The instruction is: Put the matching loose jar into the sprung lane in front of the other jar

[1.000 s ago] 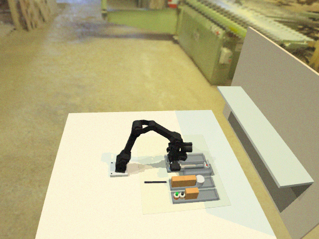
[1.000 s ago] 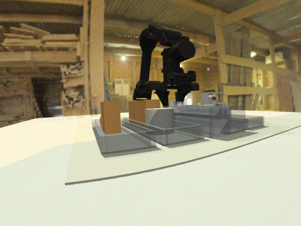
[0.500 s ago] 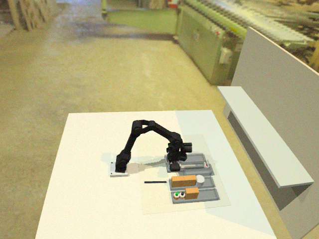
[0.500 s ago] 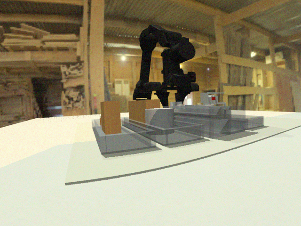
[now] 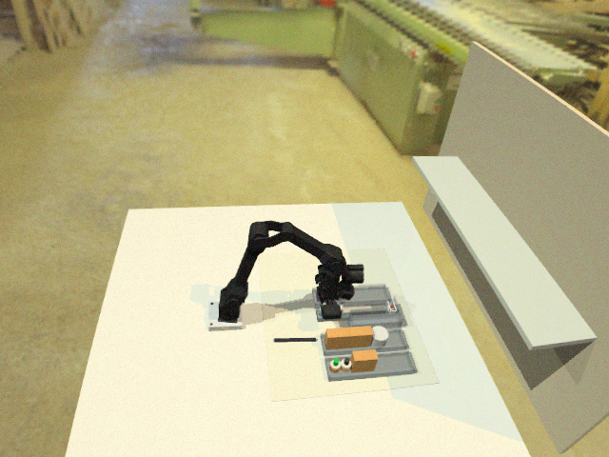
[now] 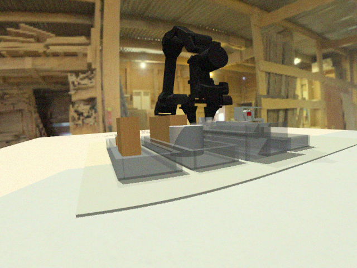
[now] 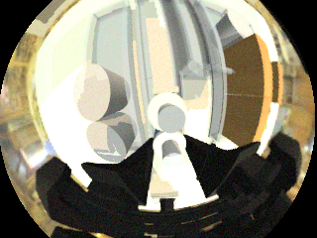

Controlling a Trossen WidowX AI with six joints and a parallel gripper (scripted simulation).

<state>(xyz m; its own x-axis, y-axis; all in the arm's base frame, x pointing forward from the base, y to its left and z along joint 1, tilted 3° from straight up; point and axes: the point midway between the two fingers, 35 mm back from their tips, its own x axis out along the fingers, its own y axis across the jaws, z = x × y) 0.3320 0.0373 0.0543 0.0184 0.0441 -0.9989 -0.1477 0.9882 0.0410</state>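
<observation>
Right now my gripper tip is 110 mm to the left of the black bar, 100 mm past it and 20 mm above it. The rest, counted from my gripper tip: red mark: 230 mm ahead, 40 mm above; green-lidded jar: 220 mm to the right, 30 mm ahead; sprung lane: 150 mm ahead, 10 mm below.
</observation>
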